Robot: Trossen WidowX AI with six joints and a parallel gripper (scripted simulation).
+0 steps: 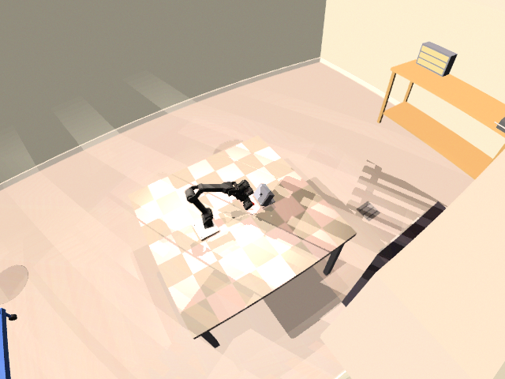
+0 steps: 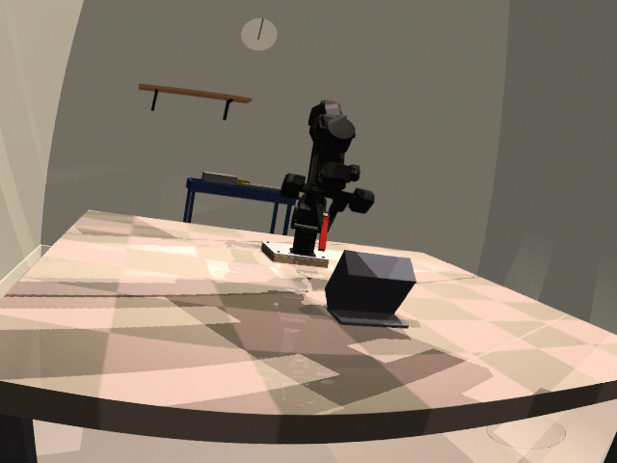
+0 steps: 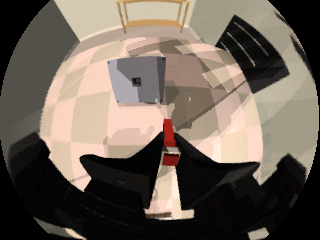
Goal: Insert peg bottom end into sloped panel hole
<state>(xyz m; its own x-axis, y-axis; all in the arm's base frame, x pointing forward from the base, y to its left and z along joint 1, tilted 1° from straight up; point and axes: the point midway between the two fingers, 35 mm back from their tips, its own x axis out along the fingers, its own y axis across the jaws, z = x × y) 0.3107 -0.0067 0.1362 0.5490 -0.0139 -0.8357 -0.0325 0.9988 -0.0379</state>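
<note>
The sloped panel is 130 mm ahead of my gripper tip, 80 mm to the left of it and 70 mm below it. Also, from my gripper tip: red peg (10 mm behind, 10 mm above).
</note>
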